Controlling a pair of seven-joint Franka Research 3 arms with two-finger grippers.
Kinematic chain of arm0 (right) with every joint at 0, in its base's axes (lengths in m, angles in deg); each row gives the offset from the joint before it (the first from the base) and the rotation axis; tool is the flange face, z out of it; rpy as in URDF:
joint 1: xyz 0 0 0.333 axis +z
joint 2: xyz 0 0 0 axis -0.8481 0.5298 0
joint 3: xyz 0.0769 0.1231 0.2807 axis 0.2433 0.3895 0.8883
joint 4: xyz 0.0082 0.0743 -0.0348 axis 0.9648 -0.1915 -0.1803
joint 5: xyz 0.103 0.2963 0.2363 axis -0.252 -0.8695 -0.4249
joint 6: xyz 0 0 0 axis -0.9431 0.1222 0.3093
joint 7: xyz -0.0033 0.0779 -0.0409 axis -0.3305 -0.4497 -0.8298
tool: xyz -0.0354 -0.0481 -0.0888 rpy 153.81 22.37 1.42
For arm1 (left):
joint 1: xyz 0 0 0.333 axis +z
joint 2: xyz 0 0 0 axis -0.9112 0.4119 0
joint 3: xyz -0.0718 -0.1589 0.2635 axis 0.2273 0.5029 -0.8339
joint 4: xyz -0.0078 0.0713 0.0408 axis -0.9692 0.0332 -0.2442
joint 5: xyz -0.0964 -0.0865 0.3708 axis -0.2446 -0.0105 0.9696
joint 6: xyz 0 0 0 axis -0.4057 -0.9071 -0.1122
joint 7: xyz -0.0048 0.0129 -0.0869 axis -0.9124 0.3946 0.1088
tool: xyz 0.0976 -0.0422 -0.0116 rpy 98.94 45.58 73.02
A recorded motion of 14 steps. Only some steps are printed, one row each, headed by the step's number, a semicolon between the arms.
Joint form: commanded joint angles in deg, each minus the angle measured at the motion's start. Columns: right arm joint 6, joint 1, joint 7, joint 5, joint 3, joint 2, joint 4; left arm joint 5, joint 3, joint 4, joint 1, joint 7, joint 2, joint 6.
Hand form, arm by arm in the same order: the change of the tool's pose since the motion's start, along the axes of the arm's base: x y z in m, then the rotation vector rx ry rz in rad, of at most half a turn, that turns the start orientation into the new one. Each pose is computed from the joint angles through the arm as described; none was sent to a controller.
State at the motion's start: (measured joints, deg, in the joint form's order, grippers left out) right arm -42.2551 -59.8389 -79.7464 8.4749 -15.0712 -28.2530 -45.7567; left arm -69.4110 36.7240 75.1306 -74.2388 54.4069 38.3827 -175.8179
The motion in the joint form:
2: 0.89 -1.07 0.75 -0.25 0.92 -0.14 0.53; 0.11 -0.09 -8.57 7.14 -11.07 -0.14 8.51
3: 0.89 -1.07 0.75 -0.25 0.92 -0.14 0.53; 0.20 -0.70 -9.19 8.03 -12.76 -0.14 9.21
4: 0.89 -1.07 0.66 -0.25 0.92 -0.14 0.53; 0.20 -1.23 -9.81 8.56 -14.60 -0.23 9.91
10: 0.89 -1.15 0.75 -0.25 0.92 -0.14 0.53; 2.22 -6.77 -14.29 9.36 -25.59 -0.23 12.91
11: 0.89 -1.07 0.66 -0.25 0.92 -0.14 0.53; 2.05 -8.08 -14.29 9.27 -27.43 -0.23 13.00
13: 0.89 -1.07 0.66 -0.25 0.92 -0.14 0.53; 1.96 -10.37 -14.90 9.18 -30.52 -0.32 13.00
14: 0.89 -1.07 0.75 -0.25 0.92 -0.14 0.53; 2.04 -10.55 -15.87 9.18 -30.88 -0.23 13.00
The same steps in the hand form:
2: -0.0026 -0.0009 0.0042 0.0016 0.0041 -0.0151; 0.0223 0.0698 0.0601 -0.0182 -0.0098 -0.0724
3: -0.0026 -0.0009 0.0042 0.0016 0.0041 -0.0151; 0.0250 0.0848 0.0641 -0.0182 -0.0098 -0.0764
4: -0.0026 -0.0009 0.0042 0.0018 0.0041 -0.0135; 0.0261 0.0952 0.0691 -0.0202 -0.0111 -0.0904
10: -0.0025 -0.0016 0.0042 0.0016 0.0041 -0.0165; 0.0336 0.1606 0.1011 0.0066 -0.0426 -0.1771
11: -0.0026 -0.0009 0.0042 0.0018 0.0041 -0.0135; 0.0339 0.1722 0.1010 0.0034 -0.0414 -0.1877
13: -0.0026 -0.0009 0.0042 0.0018 0.0041 -0.0135; 0.0344 0.1934 0.1069 0.0030 -0.0541 -0.2031
14: -0.0026 -0.0009 0.0042 0.0016 0.0041 -0.0151; 0.0357 0.1953 0.1139 0.0060 -0.0693 -0.2063

